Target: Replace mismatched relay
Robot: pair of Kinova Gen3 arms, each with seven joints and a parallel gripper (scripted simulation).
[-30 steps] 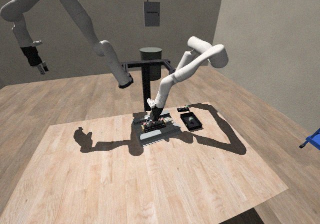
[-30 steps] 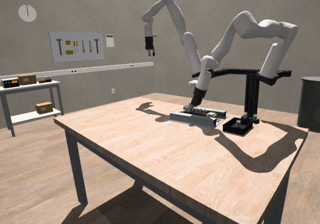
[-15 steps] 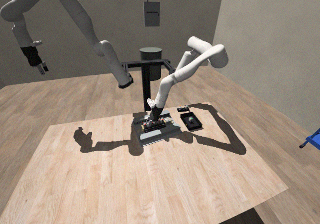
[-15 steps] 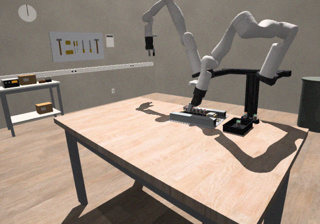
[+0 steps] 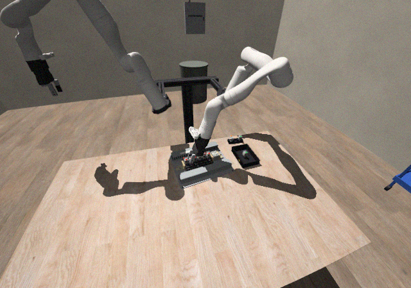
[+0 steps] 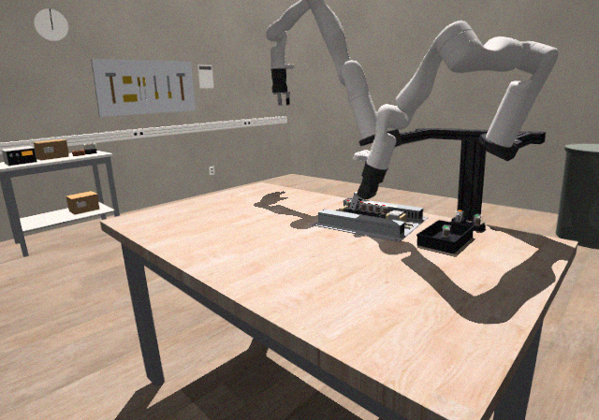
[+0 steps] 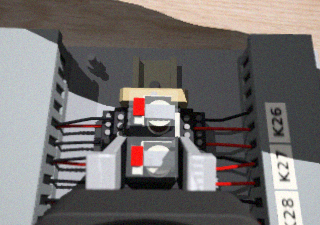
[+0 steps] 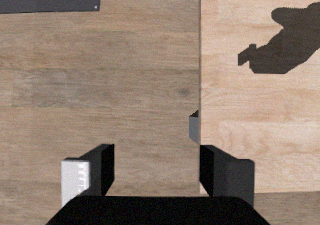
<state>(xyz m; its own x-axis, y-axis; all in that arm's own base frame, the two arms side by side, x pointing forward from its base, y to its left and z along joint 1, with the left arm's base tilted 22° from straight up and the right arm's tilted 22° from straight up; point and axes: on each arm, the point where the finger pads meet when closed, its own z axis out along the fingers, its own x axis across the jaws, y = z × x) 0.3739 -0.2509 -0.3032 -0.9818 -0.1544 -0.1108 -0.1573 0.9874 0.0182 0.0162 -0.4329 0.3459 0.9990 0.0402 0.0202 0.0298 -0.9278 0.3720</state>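
My left hand is 6 cm to the right of the relay panel and 3 cm above it. Also, from my left hand: black parts tray: 34 cm to the left, 5 cm ahead, 4 cm below; spare rack: 36 cm to the left, 11 cm behind, 5 cm below.
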